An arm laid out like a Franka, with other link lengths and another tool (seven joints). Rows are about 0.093 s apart.
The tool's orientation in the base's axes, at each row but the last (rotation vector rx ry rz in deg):
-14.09 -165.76 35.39
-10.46 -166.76 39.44
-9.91 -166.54 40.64
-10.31 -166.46 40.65
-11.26 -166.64 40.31
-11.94 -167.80 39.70
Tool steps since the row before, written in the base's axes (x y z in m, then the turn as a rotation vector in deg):
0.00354 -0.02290 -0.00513 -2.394 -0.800 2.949
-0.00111 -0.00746 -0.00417 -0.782 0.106 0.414
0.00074 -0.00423 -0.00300 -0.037 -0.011 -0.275
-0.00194 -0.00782 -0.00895 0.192 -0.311 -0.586
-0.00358 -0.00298 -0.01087 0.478 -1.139 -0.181
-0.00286 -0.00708 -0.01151 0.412 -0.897 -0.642
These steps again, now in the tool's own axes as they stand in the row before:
-0.00862 -0.01804 0.01279 2.563 -2.247 -1.857
-0.00051 -0.00483 0.00712 0.831 -0.159 -0.281
-0.00168 -0.00228 0.00441 0.004 0.115 0.253
-0.00027 -0.00288 0.01169 -0.301 0.014 0.621
0.00187 0.00206 0.01149 -0.671 -0.876 0.584
0.00063 -0.00136 0.01373 -0.608 -0.460 0.897

